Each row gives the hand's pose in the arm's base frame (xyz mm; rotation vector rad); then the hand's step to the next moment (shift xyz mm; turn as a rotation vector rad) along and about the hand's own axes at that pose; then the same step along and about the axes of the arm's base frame.
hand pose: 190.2 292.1 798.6 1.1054 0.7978 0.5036
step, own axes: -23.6 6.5 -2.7 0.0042 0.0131 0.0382
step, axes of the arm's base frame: -16.8 -12.7 12.8 0.0327 -0.0144 0.0193
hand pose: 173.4 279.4 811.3 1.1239 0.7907 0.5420
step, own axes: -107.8 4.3 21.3 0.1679 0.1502 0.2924
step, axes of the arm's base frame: -49.9 -90.0 38.8 0.3342 0.0069 0.1565
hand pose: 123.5 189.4 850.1 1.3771 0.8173 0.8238
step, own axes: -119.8 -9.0 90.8 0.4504 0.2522 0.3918
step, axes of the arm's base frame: 20.6 -149.1 -4.9 0.5573 0.2070 0.2579
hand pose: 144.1 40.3 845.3 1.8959 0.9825 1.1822
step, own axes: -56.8 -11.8 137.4 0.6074 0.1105 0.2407
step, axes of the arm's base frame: 107.0 -65.0 -81.1 0.4310 0.4342 0.2545
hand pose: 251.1 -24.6 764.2 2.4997 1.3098 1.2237
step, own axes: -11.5 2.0 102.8 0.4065 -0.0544 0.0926
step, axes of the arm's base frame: 66.9 19.8 -76.4 0.1569 0.3526 0.1668
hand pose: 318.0 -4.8 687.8 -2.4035 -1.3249 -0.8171
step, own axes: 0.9 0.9 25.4 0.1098 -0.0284 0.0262
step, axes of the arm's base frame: 9.8 12.6 -19.8 0.0313 0.1032 0.0437
